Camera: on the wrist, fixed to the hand. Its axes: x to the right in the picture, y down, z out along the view.
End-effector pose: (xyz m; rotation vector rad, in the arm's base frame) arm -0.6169 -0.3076 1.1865 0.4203 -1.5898 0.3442
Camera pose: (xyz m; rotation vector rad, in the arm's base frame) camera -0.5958 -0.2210 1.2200 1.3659 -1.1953 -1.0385
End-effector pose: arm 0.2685 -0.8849 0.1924 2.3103 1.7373 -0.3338
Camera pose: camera 0.3437 -0.8589 0.2446 0.4153 2.7066 -0.6165
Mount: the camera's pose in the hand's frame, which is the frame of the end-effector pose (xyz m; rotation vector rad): 0.0275 0.0678 -0.0609 -0.2085 -0.3158 -1.4780
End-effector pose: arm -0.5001 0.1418 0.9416 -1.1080 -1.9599 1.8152
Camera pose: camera -0.4556 0.2010 0.8818 0.6467 -2.0918 0.9158
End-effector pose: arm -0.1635 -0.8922 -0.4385 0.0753 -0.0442 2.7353
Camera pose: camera -0.2183 -0.9411 -0.4990 0.3240 -0.2457 1.2175
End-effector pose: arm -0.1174 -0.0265 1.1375 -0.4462 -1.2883 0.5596
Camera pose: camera -0.0626 0.0437 1.1040 0.4925 -1.5996 -0.7818
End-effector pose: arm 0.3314 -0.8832 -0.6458 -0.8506 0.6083 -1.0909
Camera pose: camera 0.3279 -0.9121 -0.7364 -1.6884 -0.3252 -2.1375
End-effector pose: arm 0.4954 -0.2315 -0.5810 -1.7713 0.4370 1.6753
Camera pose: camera 0.5013 -0.3157 -0.6251 -1.2390 -1.0078 0.8178
